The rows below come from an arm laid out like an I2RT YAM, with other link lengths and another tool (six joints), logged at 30 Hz.
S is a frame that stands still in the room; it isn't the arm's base.
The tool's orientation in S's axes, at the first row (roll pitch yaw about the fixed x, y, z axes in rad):
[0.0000 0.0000 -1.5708]
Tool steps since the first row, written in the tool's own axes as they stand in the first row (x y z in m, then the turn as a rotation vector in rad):
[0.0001 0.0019 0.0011 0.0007 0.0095 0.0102]
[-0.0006 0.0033 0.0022 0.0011 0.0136 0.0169]
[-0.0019 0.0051 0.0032 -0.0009 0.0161 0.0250]
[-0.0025 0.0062 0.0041 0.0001 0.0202 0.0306]
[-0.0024 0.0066 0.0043 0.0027 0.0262 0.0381]
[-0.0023 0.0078 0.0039 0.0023 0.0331 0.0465]
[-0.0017 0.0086 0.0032 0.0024 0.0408 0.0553]
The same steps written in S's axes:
[0.0019 -0.0001 0.0011 0.0095 -0.0007 0.0102]
[0.0033 0.0006 0.0022 0.0136 -0.0011 0.0169]
[0.0051 0.0019 0.0032 0.0161 0.0009 0.0250]
[0.0062 0.0025 0.0041 0.0202 -0.0001 0.0306]
[0.0066 0.0024 0.0043 0.0262 -0.0027 0.0381]
[0.0078 0.0023 0.0039 0.0331 -0.0023 0.0465]
[0.0086 0.0017 0.0032 0.0408 -0.0024 0.0553]

